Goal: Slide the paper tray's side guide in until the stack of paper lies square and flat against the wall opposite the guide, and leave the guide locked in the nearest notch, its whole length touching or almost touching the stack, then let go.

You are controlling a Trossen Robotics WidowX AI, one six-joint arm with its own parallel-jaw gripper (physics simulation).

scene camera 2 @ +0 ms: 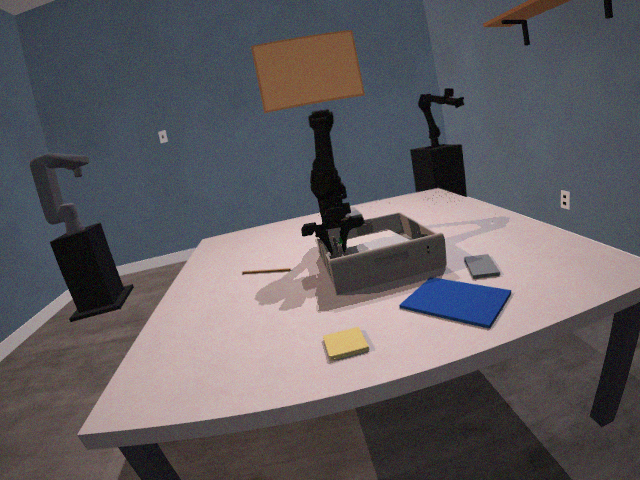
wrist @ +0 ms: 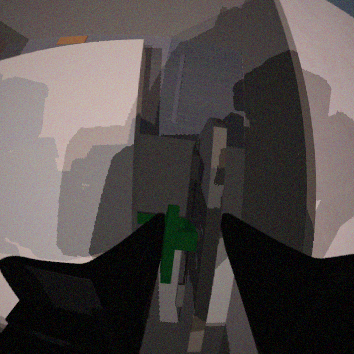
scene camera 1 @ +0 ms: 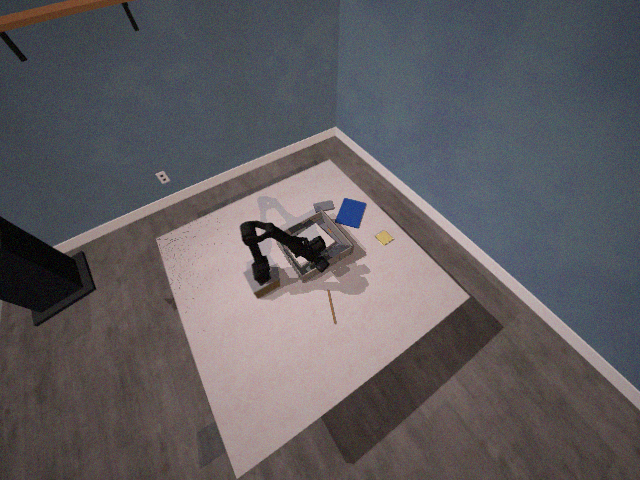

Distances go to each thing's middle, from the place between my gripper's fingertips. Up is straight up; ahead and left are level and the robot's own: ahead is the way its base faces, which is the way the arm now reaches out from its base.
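Labels:
Side guide (wrist: 197, 235): my hand 10 mm to the right of it, 10 mm past it. From my hand: blue book (scene camera 2: 478, 305), 390 mm ahead, 140 mm to the left, 40 mm below; white paper stack (scene camera 2: 384, 237), 20 mm ahead, 120 mm to the left, 10 mm below. Farthest from my hand of the things named here, going by their middles: the book.

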